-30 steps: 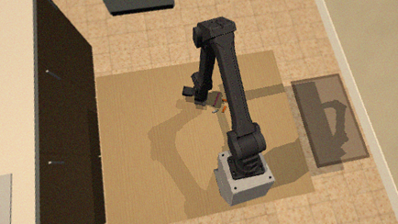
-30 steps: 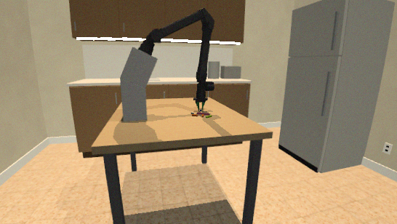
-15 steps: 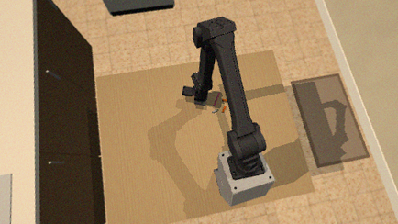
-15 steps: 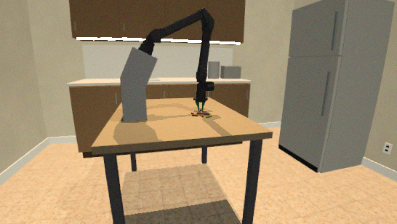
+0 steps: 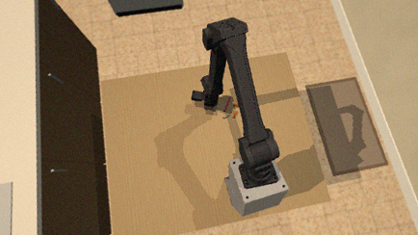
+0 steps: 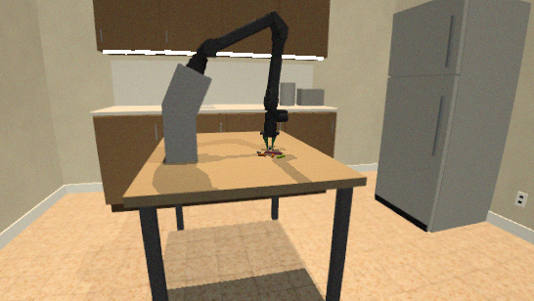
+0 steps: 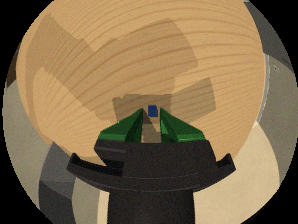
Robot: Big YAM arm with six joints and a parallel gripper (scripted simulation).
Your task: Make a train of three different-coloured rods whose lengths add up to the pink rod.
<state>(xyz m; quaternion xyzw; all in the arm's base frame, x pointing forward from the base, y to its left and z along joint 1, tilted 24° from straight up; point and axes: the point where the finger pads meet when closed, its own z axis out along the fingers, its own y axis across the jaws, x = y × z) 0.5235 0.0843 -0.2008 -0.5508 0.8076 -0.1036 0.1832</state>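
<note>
The blue rod is right at my hand. Also, from my hand: lime rod: 180 mm to the right, 10 mm ahead; then grey rod: 80 mm behind, 70 mm to the right; then pink rod: 100 mm to the right, 10 mm behind.
</note>
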